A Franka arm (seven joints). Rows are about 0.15 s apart.
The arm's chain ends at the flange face. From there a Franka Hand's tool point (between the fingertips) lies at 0.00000 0.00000 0.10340 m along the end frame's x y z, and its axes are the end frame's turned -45 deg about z.
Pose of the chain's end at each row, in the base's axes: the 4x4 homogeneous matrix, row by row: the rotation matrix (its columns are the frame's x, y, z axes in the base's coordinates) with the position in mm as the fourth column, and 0 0 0 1 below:
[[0.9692 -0.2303 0.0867 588.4], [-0.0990 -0.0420 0.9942 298.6], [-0.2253 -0.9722 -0.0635 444.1], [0 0 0 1]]
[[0.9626 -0.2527 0.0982 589.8], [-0.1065 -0.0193 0.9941 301.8], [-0.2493 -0.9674 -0.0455 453.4], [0 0 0 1]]
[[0.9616 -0.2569 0.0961 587.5], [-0.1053 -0.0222 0.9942 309.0], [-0.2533 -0.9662 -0.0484 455.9], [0 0 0 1]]
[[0.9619 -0.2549 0.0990 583.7], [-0.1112 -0.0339 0.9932 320.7], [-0.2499 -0.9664 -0.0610 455.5], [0 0 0 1]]
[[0.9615 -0.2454 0.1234 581.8], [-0.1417 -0.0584 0.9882 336.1], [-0.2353 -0.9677 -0.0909 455.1], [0 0 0 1]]
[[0.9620 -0.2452 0.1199 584.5], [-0.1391 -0.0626 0.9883 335.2], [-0.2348 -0.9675 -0.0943 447.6], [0 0 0 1]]
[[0.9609 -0.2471 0.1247 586.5], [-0.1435 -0.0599 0.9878 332.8], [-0.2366 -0.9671 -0.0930 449.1], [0 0 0 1]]
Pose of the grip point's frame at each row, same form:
[[0.8482 0.5225 0.0867 597.4], [-0.0403 -0.0997 0.9942 401.4], [0.5281 -0.8468 -0.0635 437.5], [0 0 0 1]]
[[0.8593 0.5020 0.0982 600.0], [-0.0617 -0.0890 0.9941 404.6], [0.5078 -0.8603 -0.0455 448.7], [0 0 0 1]]
[[0.8616 0.4983 0.0961 597.4], [-0.0588 -0.0902 0.9942 411.8], [0.5041 -0.8623 -0.0484 450.9], [0 0 0 1]]
[[0.8604 0.4999 0.0990 593.9], [-0.0547 -0.1026 0.9932 423.4], [0.5066 -0.8601 -0.0610 449.2], [0 0 0 1]]
[[0.8534 0.5064 0.1234 594.6], [-0.0589 -0.1415 0.9882 438.3], [0.5179 -0.8506 -0.0909 445.7], [0 0 0 1]]
[[0.8536 0.5069 0.1199 596.9], [-0.0541 -0.1426 0.9883 437.4], [0.5181 -0.8502 -0.0943 437.8], [0 0 0 1]]
[[0.8542 0.5047 0.1247 599.4], [-0.0591 -0.1438 0.9878 434.9], [0.5165 -0.8511 -0.0930 439.5], [0 0 0 1]]

